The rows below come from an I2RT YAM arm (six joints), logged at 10 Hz.
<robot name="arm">
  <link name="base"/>
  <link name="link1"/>
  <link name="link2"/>
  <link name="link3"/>
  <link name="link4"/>
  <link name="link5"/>
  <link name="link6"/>
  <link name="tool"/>
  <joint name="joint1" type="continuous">
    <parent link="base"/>
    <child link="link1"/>
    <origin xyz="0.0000 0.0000 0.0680" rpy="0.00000 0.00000 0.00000"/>
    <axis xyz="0 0 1"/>
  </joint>
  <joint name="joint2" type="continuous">
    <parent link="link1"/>
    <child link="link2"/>
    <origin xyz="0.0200 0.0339 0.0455" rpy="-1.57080 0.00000 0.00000"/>
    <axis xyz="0 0 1"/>
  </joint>
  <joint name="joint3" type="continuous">
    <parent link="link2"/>
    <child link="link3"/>
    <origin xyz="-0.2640 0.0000 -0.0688" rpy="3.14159 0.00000 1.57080"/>
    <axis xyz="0 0 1"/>
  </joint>
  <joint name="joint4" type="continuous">
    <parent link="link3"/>
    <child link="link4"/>
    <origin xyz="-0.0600 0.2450 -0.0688" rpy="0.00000 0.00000 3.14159"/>
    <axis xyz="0 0 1"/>
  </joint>
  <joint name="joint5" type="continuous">
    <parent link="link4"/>
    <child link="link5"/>
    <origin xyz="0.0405 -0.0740 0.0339" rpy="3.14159 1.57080 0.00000"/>
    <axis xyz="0 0 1"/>
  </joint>
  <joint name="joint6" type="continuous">
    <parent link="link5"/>
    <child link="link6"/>
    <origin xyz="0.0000 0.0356 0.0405" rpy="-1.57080 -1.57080 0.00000"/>
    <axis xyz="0 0 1"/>
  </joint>
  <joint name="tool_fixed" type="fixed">
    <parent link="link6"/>
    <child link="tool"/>
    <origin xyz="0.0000 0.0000 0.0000" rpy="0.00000 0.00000 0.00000"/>
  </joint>
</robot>
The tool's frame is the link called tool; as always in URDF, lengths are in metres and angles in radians. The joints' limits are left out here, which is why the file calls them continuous.
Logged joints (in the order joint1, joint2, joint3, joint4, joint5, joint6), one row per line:
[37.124, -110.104, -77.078, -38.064, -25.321, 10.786]
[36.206, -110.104, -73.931, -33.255, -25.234, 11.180]
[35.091, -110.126, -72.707, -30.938, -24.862, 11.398]
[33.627, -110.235, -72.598, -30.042, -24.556, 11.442]
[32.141, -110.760, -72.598, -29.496, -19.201, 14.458]
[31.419, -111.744, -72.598, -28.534, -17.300, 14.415]
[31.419, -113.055, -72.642, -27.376, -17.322, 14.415]
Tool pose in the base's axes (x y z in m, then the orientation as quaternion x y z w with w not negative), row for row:
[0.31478, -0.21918, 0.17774, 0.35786, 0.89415, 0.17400, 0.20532]
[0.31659, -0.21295, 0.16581, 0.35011, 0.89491, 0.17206, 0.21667]
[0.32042, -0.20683, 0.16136, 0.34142, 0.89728, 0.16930, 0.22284]
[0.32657, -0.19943, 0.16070, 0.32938, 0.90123, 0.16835, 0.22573]
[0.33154, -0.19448, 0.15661, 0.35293, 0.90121, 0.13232, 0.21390]
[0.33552, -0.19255, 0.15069, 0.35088, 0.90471, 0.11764, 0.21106]
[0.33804, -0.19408, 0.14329, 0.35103, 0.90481, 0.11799, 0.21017]
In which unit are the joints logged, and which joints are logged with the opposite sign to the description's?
The joints are logged in degrees. Opposite sign: joint1, joint2, joint3.
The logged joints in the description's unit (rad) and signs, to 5 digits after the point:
[-0.64794, 1.92168, 1.34526, -0.66434, -0.44193, 0.18825]
[-0.63191, 1.92168, 1.29034, -0.58041, -0.44042, 0.19513]
[-0.61245, 1.92206, 1.26898, -0.53997, -0.43392, 0.19893]
[-0.58690, 1.92396, 1.26707, -0.52433, -0.42858, 0.19970]
[-0.56097, 1.93313, 1.26707, -0.51480, -0.33512, 0.25234]
[-0.54836, 1.95030, 1.26707, -0.49801, -0.30194, 0.25159]
[-0.54836, 1.97318, 1.26784, -0.47780, -0.30233, 0.25159]

